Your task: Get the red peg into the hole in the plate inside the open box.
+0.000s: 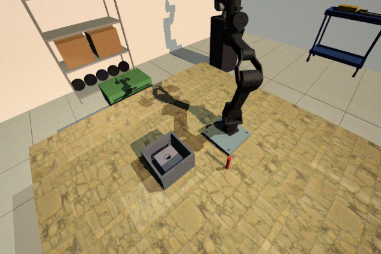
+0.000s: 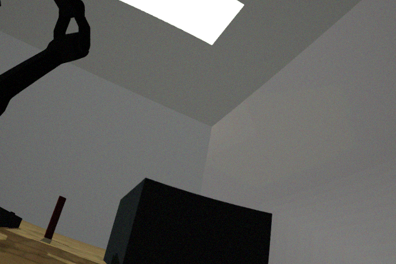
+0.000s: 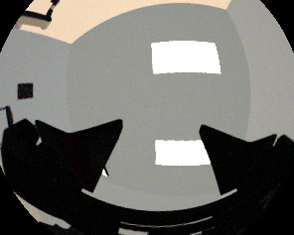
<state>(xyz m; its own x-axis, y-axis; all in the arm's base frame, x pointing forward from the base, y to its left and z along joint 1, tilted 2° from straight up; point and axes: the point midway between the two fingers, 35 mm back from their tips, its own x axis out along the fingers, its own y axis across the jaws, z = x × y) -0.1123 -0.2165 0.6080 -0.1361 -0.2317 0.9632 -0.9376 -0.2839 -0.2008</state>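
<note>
Right now my gripper tip is 630 mm above the red peg, 340 mm to the right of it and 250 mm short of it. From my gripper tip the other things lie so: plate (630 mm below, 450 mm ahead, 200 mm to the left); then grey box (650 mm below, 450 mm ahead, 200 mm to the left).
</note>
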